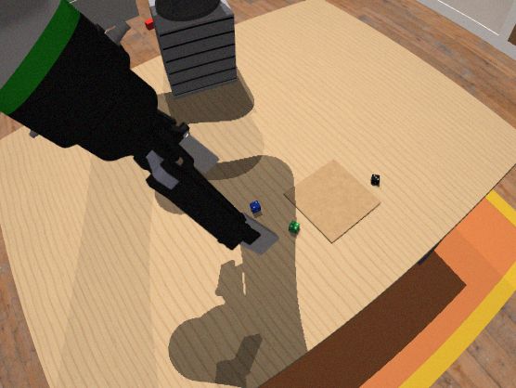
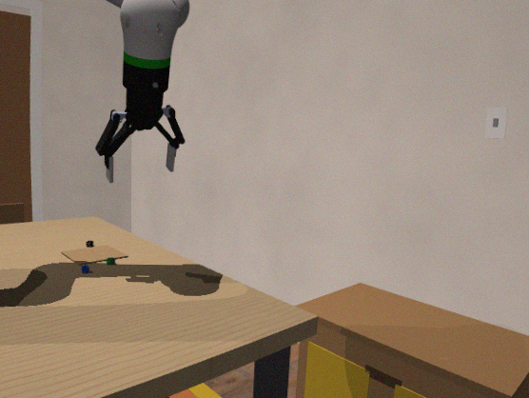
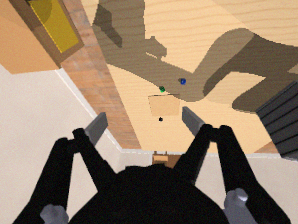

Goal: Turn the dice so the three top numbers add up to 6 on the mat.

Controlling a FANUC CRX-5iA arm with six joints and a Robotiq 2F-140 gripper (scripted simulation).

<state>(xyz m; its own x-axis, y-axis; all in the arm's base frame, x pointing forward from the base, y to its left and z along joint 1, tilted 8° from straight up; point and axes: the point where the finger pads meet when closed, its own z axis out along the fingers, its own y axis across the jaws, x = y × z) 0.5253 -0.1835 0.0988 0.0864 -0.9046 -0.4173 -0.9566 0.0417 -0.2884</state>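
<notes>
Right now my hand is 25 cm above the blue die, 11 cm past it and 9 cm to the right of it. Round my hand: green die: 25 cm below, 12 cm to the left, 3 cm behind; tan mat: 25 cm below, 23 cm to the left, 4 cm behind; black die: 33 cm to the left, 25 cm below, 2 cm behind.
</notes>
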